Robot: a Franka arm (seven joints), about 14 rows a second.
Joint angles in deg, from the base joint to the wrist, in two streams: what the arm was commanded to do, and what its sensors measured. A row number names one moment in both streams.
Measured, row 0:
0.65 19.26 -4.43 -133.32 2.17 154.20 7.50
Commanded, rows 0 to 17:
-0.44 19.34 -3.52 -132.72 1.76 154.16 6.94
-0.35 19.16 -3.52 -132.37 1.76 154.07 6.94
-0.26 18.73 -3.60 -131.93 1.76 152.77 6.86
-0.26 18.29 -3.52 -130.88 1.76 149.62 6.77
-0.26 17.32 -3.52 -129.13 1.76 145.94 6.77
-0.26 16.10 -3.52 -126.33 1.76 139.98 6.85
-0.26 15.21 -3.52 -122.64 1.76 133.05 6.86
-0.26 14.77 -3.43 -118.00 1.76 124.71 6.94
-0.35 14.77 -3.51 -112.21 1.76 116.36 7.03
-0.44 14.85 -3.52 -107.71 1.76 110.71 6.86
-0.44 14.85 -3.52 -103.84 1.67 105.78 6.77
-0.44 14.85 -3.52 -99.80 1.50 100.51 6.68
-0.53 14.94 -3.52 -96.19 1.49 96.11 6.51
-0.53 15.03 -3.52 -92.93 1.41 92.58 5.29
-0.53 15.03 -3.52 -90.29 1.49 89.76 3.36
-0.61 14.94 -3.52 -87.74 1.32 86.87 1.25
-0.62 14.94 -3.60 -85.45 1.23 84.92 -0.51
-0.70 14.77 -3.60 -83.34 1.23 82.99 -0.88
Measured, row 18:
0.51 13.47 -4.35 -88.98 1.99 87.12 1.73
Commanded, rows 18 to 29:
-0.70 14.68 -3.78 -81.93 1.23 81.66 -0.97
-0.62 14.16 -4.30 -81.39 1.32 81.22 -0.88
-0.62 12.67 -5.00 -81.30 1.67 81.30 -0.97
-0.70 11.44 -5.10 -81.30 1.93 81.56 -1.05
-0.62 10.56 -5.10 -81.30 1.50 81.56 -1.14
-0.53 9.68 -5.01 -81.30 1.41 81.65 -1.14
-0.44 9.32 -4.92 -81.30 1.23 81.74 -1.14
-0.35 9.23 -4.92 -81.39 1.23 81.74 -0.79
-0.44 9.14 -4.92 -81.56 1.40 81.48 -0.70
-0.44 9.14 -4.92 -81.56 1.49 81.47 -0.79
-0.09 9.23 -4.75 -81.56 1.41 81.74 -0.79
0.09 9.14 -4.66 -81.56 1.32 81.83 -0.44
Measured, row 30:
0.12 9.52 -5.36 -81.32 1.95 81.84 -0.43
